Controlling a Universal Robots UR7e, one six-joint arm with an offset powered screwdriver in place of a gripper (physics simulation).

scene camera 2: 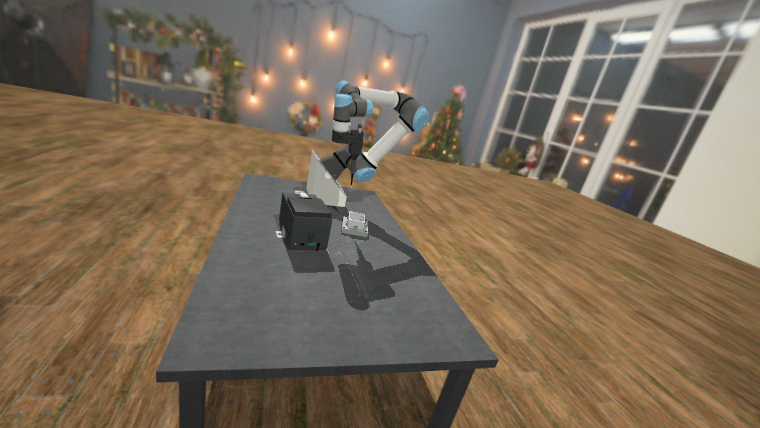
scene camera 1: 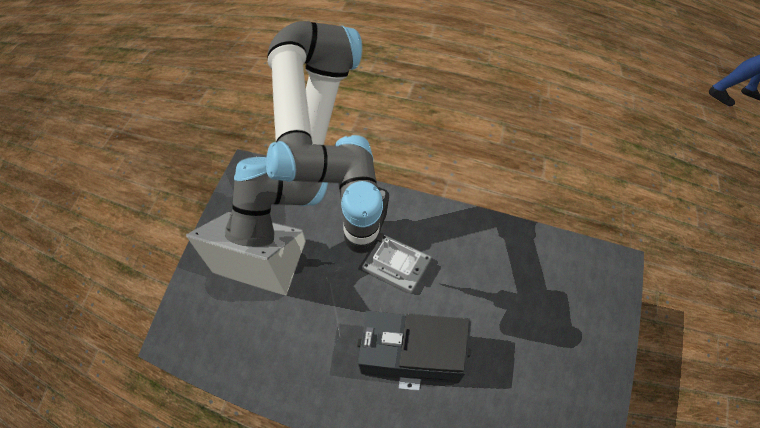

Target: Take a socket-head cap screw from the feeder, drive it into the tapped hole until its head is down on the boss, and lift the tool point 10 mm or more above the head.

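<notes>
The dark box-shaped screw feeder (scene camera 1: 435, 342) (scene camera 2: 308, 231) stands on the table, with a small white plate (scene camera 1: 392, 338) on its lower top section. The light grey housing (scene camera 1: 409, 284) (scene camera 2: 354, 232) lies on the table beside the feeder, turned at an angle; its tapped hole cannot be singled out. My screwdriver, the gripper (scene camera 2: 351, 183), points straight down in scene camera 2. Its tip is in the air, higher than the housing and clear of the feeder. In scene camera 1 the wrist hides the tip. The tip is too small to tell whether a screw is on it.
The arm stands on a pale wedge-shaped pedestal (scene camera 1: 244, 265) (scene camera 2: 324, 183) at one end of the dark grey table (scene camera 1: 585, 372) (scene camera 2: 319, 334). A small white tab (scene camera 1: 409, 384) (scene camera 2: 279, 234) sits at the feeder's side. A person's legs (scene camera 1: 741, 77) show on the floor at the right.
</notes>
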